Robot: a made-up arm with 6 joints.
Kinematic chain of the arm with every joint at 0, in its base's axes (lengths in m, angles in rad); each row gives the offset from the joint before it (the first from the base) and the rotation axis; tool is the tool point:
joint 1: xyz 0 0 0.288 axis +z
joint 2: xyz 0 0 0 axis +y
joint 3: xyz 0 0 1.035 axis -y
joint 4: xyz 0 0 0 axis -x
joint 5: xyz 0.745 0 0 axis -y
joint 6: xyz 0 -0.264 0 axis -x
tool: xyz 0 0 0
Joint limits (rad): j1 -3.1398..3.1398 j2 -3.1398..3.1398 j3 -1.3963..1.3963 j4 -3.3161..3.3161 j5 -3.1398..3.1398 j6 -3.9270..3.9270
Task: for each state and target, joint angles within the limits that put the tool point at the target. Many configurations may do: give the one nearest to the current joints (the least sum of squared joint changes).
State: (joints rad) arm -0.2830 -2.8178 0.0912 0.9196 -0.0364 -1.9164
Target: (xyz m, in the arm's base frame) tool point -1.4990 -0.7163 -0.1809
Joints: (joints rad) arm 0.3589 -2.1225 0.6357 0.9931 -0.0364 -1.9164
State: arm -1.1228 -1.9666 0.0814 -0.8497 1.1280 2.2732
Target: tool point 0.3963 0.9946 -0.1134
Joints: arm -2.0736 -2.6608 0.0545 -1.0469 1.1280 2.2732
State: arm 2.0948 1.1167 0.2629 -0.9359 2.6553 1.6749
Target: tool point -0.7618 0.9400 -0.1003
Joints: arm 2.3710 1.2213 0.2383 -0.9946 2.6553 1.6749
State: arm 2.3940 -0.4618 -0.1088 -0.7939 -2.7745 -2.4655
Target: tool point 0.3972 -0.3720 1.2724
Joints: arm 2.0577 -1.2128 -0.0164 -0.8360 -2.7745 -2.4655
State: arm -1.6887 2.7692 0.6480 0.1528 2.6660 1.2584
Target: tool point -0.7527 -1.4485 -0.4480
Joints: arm -1.8977 1.8994 1.2120 0.3540 2.6660 1.2584
